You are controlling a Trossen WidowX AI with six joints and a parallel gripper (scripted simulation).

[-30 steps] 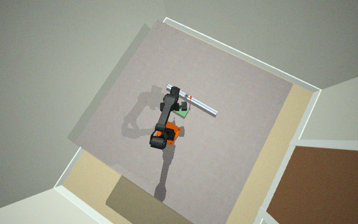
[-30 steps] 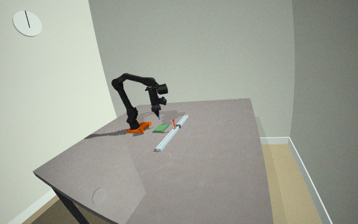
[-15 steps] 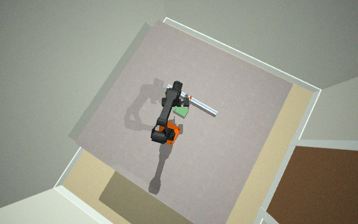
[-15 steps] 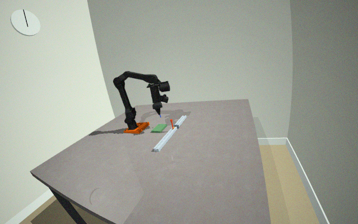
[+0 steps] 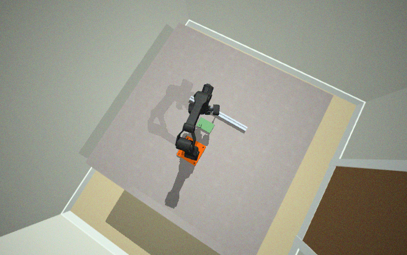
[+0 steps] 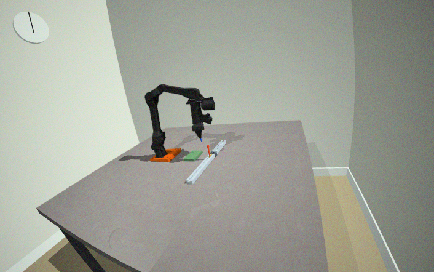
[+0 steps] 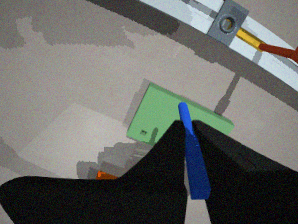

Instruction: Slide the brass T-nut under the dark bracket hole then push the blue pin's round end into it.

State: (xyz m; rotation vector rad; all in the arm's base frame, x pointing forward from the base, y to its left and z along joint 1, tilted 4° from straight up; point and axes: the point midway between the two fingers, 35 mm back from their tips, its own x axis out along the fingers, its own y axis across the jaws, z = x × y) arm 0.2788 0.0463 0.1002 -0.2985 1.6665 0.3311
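My gripper tip is now 7 cm short of the brass T-nut, 6 cm above it and 4 cm to the left of it. The rest, counted from my gripper tip: blue pin right at my gripper tip; then green tray 10 cm below, 6 cm behind, 1 cm to the right; then aluminum rail 9 cm below, 7 cm ahead, 4 cm to the right.
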